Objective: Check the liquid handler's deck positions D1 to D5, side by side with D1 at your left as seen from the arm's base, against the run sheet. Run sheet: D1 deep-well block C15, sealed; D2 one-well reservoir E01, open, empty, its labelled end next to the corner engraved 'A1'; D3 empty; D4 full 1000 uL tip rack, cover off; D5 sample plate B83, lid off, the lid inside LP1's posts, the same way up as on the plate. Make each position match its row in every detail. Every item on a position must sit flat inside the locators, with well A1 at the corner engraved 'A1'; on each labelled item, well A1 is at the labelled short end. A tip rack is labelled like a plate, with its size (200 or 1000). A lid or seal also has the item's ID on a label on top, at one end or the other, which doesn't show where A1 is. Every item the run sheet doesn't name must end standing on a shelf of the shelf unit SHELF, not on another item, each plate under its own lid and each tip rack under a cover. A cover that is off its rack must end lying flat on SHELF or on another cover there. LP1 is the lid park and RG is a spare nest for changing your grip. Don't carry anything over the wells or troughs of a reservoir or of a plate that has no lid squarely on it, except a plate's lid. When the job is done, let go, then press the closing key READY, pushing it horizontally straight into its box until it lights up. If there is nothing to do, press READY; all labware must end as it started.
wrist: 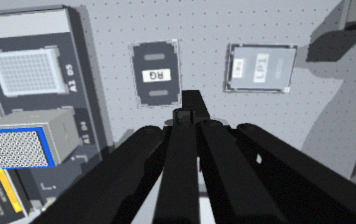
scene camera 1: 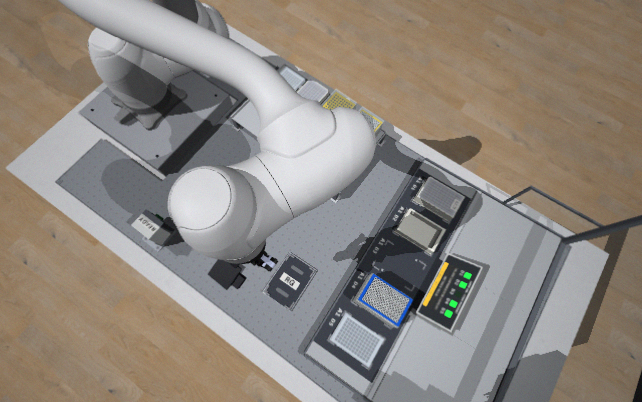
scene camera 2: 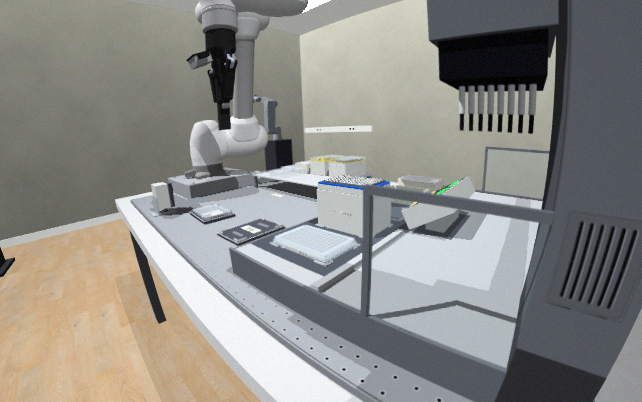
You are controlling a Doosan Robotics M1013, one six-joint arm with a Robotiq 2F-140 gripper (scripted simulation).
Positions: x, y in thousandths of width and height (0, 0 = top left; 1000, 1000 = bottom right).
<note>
In view: the gripper (scene camera 2: 351, 322), a blue-rimmed tip rack (scene camera 2: 530, 496), a cream reservoir (scene camera 1: 646, 566) and a deep-well block (scene camera 1: 680, 491).
The blue-rimmed tip rack is seen too in scene camera 1 (scene camera 1: 586, 738). The gripper is seen too in the wrist view (wrist: 535, 467). The wrist view does not show the deep-well block: it is out of frame.
</note>
